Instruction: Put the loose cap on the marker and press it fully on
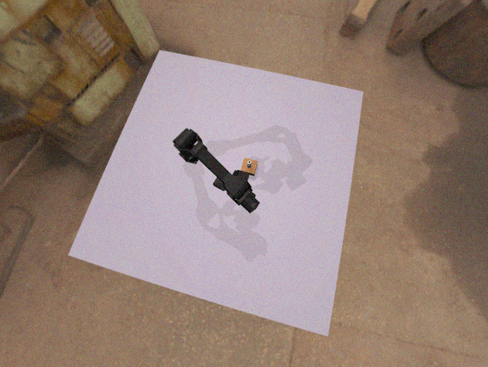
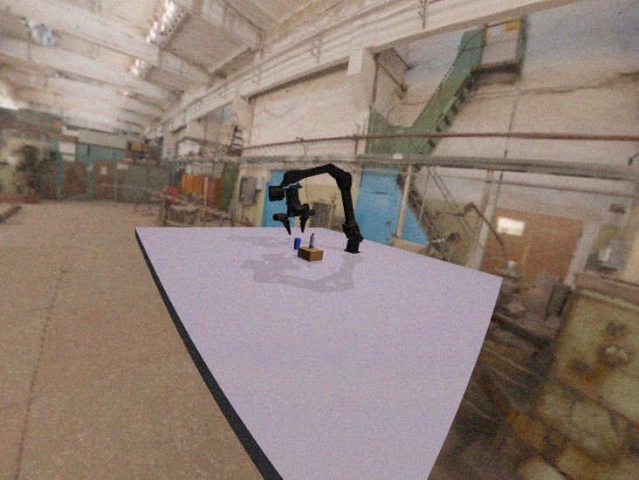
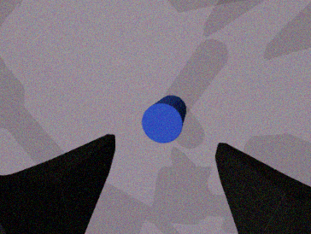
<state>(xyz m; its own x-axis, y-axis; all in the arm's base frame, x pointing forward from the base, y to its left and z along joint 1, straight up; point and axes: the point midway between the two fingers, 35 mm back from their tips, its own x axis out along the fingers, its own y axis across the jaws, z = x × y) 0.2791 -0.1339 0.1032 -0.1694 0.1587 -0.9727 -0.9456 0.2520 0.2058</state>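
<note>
My gripper tip is now 4 cm above the blue cap, 1 cm to the right of it and 1 cm past it. The rest, counted from my gripper tip: holder block (15 cm to the left, 5 cm below, 4 cm ahead).
</note>
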